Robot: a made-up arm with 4 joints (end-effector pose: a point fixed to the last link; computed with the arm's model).
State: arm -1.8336 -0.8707 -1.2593 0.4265
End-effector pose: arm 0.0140 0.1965 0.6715 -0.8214 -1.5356 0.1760
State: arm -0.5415 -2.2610 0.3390 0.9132
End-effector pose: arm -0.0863 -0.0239 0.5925 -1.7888 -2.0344 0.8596
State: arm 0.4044 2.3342 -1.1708 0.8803
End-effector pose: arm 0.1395 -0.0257 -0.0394 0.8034 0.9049 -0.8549
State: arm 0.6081 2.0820 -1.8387 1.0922
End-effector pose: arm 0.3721 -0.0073 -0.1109 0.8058 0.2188 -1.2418
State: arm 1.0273 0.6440 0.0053 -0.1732
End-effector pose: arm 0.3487 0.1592 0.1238 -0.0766 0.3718 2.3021
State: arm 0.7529 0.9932 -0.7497 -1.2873
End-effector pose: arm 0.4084 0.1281 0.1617 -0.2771 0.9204 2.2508
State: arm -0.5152 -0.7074 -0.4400 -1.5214
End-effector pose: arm 0.1283 -0.1335 0.5882 -1.5383 0.3042 0.3119
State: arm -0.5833 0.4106 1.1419 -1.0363
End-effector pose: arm 0.1005 -0.3863 0.2146 -1.5419 1.7364 1.0035
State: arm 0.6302 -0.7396 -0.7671 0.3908
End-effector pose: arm 0.2696 0.0257 0.5803 1.0343 -1.3605 1.5746
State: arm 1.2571 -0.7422 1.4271 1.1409
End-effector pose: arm 0.6322 0.1987 0.3697 -0.2203 -1.4488 1.9221
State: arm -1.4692 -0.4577 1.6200 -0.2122
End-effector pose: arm -0.3342 -0.2207 0.5235 -1.3249 1.7883 -0.4858
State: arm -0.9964 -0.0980 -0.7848 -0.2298
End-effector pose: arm 0.1278 -0.1838 0.5106 -0.2243 -0.5525 0.1753
